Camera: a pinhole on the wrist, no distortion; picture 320 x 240 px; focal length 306.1 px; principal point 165.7 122.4 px. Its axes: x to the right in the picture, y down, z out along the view. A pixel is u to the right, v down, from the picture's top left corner.
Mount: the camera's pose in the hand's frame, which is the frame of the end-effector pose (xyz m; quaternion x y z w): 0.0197 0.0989 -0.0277 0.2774 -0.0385 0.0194 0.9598
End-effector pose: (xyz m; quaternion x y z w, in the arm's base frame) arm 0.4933 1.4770 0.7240 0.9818 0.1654 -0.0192 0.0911
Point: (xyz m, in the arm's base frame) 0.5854 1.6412 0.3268
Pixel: 279 91
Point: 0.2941 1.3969 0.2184
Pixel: 81 203
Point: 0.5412 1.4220 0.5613
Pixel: 219 204
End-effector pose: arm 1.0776 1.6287 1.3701 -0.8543 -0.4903 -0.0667 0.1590
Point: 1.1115 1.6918 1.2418
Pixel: 213 168
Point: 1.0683 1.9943 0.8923
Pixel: 265 204
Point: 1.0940 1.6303 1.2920
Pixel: 108 114
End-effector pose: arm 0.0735 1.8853 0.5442 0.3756 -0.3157 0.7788 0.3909
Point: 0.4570 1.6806 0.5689
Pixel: 29 66
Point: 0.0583 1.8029 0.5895
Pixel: 171 156
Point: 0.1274 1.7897 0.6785
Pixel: 232 115
